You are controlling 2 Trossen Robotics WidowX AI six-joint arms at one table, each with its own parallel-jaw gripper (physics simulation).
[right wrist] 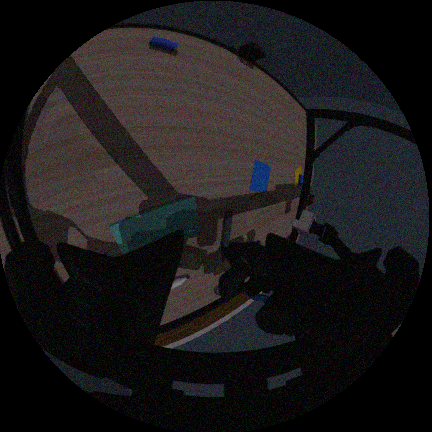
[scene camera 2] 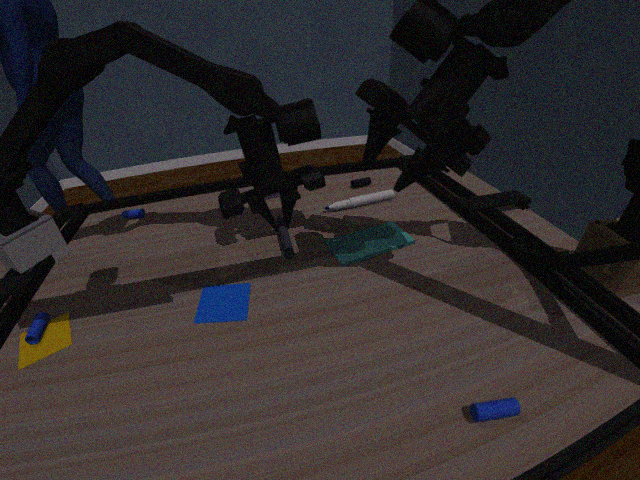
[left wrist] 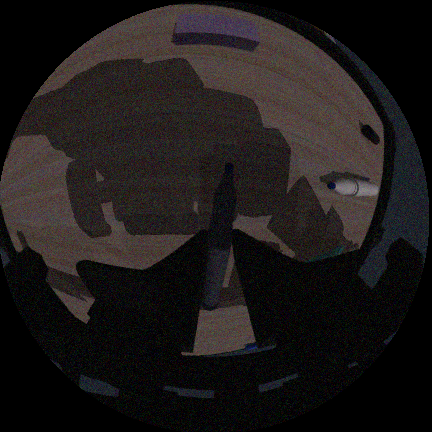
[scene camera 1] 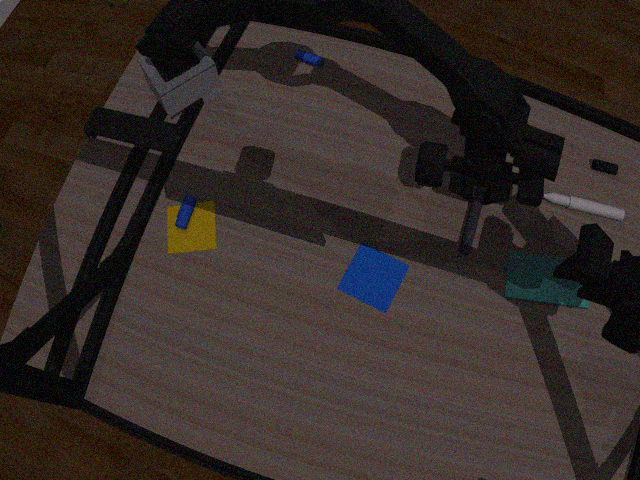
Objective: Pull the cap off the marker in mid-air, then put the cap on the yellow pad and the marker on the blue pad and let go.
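Frame: origin at the left arm's base, x right, y ahead, z up, level; centimetres.
Where they show: left gripper, fingertip midpoint: (right wrist: 223, 245) (scene camera 2: 282, 229) (left wrist: 219, 234) (scene camera 1: 477, 201); right gripper, fingertip midpoint: (right wrist: 225, 237) (scene camera 2: 379, 180) (scene camera 1: 566, 283); left arm's base, origin of the base link: (right wrist: 311, 226) (scene camera 2: 16, 224) (scene camera 1: 175, 60); right arm's base, origin of the base link: (scene camera 2: 633, 234).
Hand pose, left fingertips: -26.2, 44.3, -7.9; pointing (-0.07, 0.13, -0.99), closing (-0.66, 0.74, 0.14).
Observation:
Things, the pixels of their top centre, and the offset from my left fingertips, as dx, dy, dz. "pt": a spot on its surface instead.
- dark grey marker, middle of its top: (left wrist: 218, 264) (scene camera 1: 476, 209) (scene camera 2: 283, 229) (right wrist: 227, 241) +1.5, +1.1, +1.1
- yellow pad, middle of its top: (scene camera 1: 191, 227) (scene camera 2: 45, 339) (right wrist: 298, 175) +37.2, -21.0, -0.7
- short blue cylinder, middle of its top: (scene camera 1: 184, 209) (scene camera 2: 33, 323) +36.7, -23.2, +1.1
- blue pad, middle of its top: (scene camera 1: 373, 277) (scene camera 2: 223, 302) (right wrist: 260, 176) +19.7, +0.2, -0.7
- white marker, middle of its top: (left wrist: 364, 189) (scene camera 1: 584, 202) (scene camera 2: 360, 196) -15.5, +11.1, +1.4
- short black cylinder, middle of its top: (scene camera 1: 607, 164) (left wrist: 375, 135) (scene camera 2: 361, 178) -25.1, +8.8, +1.3
- teal block, middle of its top: (scene camera 1: 550, 279) (right wrist: 158, 229) (scene camera 2: 370, 240) -2.0, +16.7, +0.0
- purple block, surface spot: (left wrist: 217, 27) pt -11.9, -10.8, +0.7
A dark grey marker (scene camera 1: 469, 229) (scene camera 2: 284, 241) (left wrist: 214, 275) lies in shade on the table. A narrow dark tip shows at one end in the left wrist view; I cannot tell which part is its cap. My left gripper (scene camera 1: 476, 196) (scene camera 2: 280, 224) (left wrist: 219, 234) is shut on this marker, a finger on each side. My right gripper (scene camera 2: 382, 175) is open and empty, above the table to the right. The yellow pad (scene camera 1: 201, 238) (scene camera 2: 57, 341) carries a short blue cylinder (scene camera 1: 185, 211) (scene camera 2: 37, 328). The blue pad (scene camera 1: 373, 279) (scene camera 2: 223, 303) (right wrist: 260, 176) is bare.
A white marker (scene camera 1: 586, 205) (scene camera 2: 361, 200) (left wrist: 355, 188) and a short black cylinder (scene camera 1: 603, 166) (scene camera 2: 360, 182) lie near a teal block (scene camera 1: 519, 295) (scene camera 2: 369, 245) (right wrist: 155, 222). Other blue cylinders (scene camera 1: 309, 57) (scene camera 2: 495, 409) lie farther off. A purple block (left wrist: 217, 27) shows in the left wrist view.

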